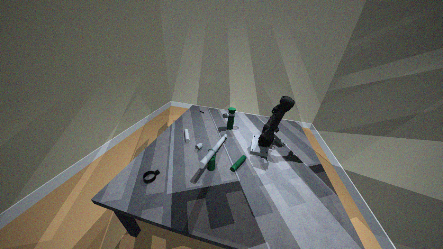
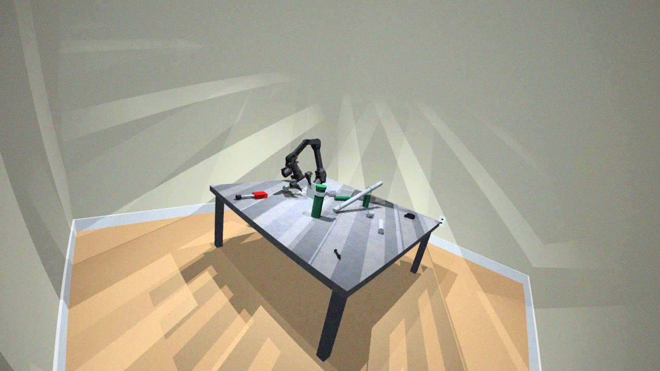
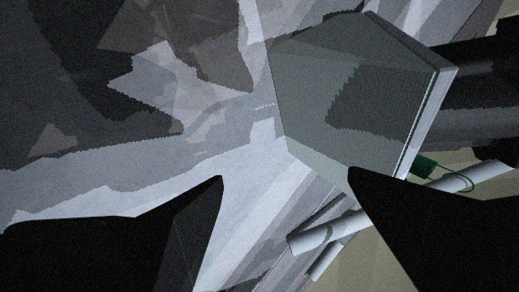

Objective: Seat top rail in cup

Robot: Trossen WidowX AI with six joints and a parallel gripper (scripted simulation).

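Now: the grey band 31 cm ahead of my gripper tip, 12 cm to the right of it and 8 cm above it. Also, from my gripper tip: green cylinder (14 cm ahead, 29 cm to the left, 6 cm below); then small green post (31 cm ahead, 38 cm to the left, 3 cm above); then white fitting (20 cm behind, 5 cm to the right, 6 cm below).
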